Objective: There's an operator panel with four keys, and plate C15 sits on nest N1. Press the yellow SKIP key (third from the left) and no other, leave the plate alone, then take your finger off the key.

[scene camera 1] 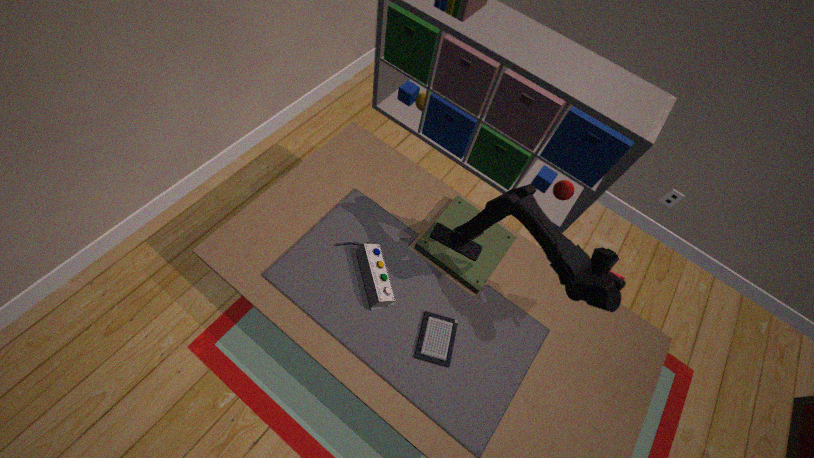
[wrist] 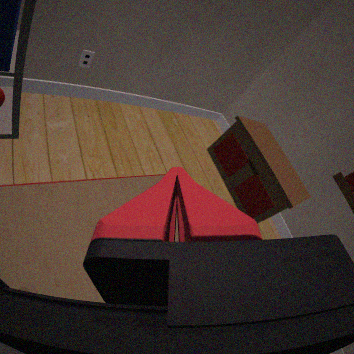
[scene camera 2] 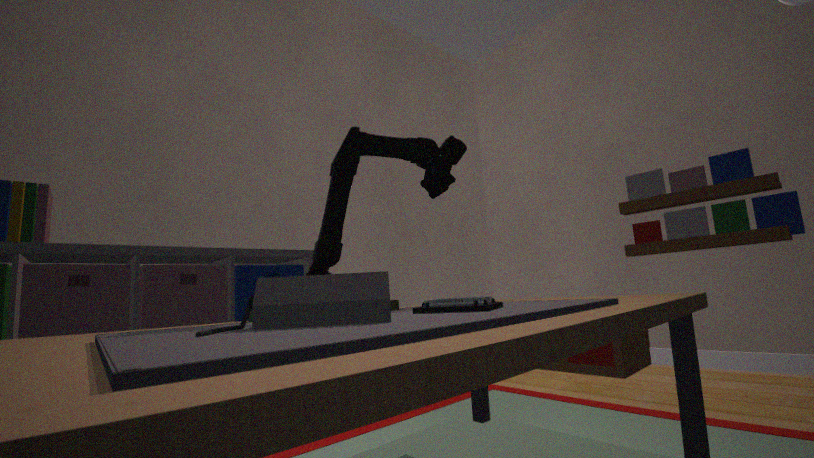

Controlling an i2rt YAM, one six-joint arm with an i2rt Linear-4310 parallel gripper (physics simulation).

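Places are measured from the arm's base along level axes (x ahead, y left, z up), in centimetres.
Pixels of known places: gripper, fingertip midpoint: [scene camera 1: 623,279] [wrist: 176,175] [scene camera 2: 434,194]; arm's base, origin of the base link: [scene camera 1: 455,242].
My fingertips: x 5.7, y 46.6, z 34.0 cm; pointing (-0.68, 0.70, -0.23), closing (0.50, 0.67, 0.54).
For each thing: its middle in the pictures, then the offset to it from my fingertips. "spot": a spot on its surface instead. Level surfaces: height alone.
- operator panel, body centre: [scene camera 2: 325,299] [scene camera 1: 375,274] dx +22.0, dy -66.5, dz -33.0 cm
- blue key, body centre: [scene camera 1: 376,252] dx +15.1, dy -70.1, dz -30.8 cm
- yellow SKIP key, body centre: [scene camera 1: 380,264] dx +18.7, dy -66.6, dz -30.8 cm
- green key, body centre: [scene camera 1: 383,277] dx +22.3, dy -63.1, dz -30.8 cm
- white key, body centre: [scene camera 1: 387,291] dx +25.9, dy -59.7, dz -30.8 cm
- Plate C15, body centre: [scene camera 2: 458,301] [scene camera 1: 437,337] dx +30.4, dy -37.4, dz -35.3 cm
- dark nest N1, body centre: [scene camera 2: 458,305] [scene camera 1: 436,338] dx +30.4, dy -37.4, dz -36.1 cm
- grey mat, its level: dz -37.2 cm
- brown table, its level: dz -38.5 cm
- cable, surface spot: [scene camera 2: 219,330] [scene camera 1: 350,244] spot: dx +14.6, dy -81.4, dz -36.8 cm
The operator panel [scene camera 1: 372,276] [scene camera 2: 324,301] is a light box on the grey mat. In scene camera 1 its four keys form a row: a blue key [scene camera 1: 376,251], the yellow SKIP key [scene camera 1: 380,264], a green key [scene camera 1: 384,277] and a white key [scene camera 1: 387,291]. Plate C15 [scene camera 1: 437,338] [scene camera 2: 458,301], pale and gridded, sits on the dark nest N1 [scene camera 1: 433,361]. My gripper [scene camera 1: 617,278] [wrist: 176,175] is shut and empty, its red fingertips together. It is high in the air, well away from the panel and plate, touching neither. Panel and plate do not show in the wrist view.
The grey mat [scene camera 1: 318,273] [scene camera 2: 227,347] lies on the brown table [scene camera 1: 592,381] [scene camera 2: 51,364]. The arm stands on a green base [scene camera 1: 495,242] beside the mat. A cable [scene camera 1: 347,244] [scene camera 2: 219,330] leaves the panel. A cube shelf [scene camera 1: 663,122] stands behind the table.
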